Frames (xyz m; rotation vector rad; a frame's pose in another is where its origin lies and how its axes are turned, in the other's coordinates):
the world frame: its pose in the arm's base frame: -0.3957 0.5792 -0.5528 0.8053 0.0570 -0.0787
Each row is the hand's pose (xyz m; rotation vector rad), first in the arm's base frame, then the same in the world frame.
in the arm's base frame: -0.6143 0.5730 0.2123 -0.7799 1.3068 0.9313
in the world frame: -0.2792 0.5247 0.5290 -1.4669 1.6180 0.4082
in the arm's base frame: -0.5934 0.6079 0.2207 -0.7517 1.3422 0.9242
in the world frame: -0.2608 0.5568 0.5101 -1.4336 1.6475 0.3857
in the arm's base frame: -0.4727 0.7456 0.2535 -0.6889 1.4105 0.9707
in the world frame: -0.1500 0.6865 0.4359 -1.3539 1.7296 0.4013
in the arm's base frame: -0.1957 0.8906 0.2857 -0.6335 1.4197 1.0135
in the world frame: 0.1161 0.8352 0.3593 -1.2927 1.7521 0.4393
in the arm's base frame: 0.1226 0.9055 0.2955 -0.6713 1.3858 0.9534
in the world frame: 0.4315 0.8818 0.3620 -1.3435 1.6961 0.3957
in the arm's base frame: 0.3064 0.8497 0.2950 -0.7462 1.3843 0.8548
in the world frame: 0.6172 0.8598 0.4058 -1.4275 1.6582 0.2991
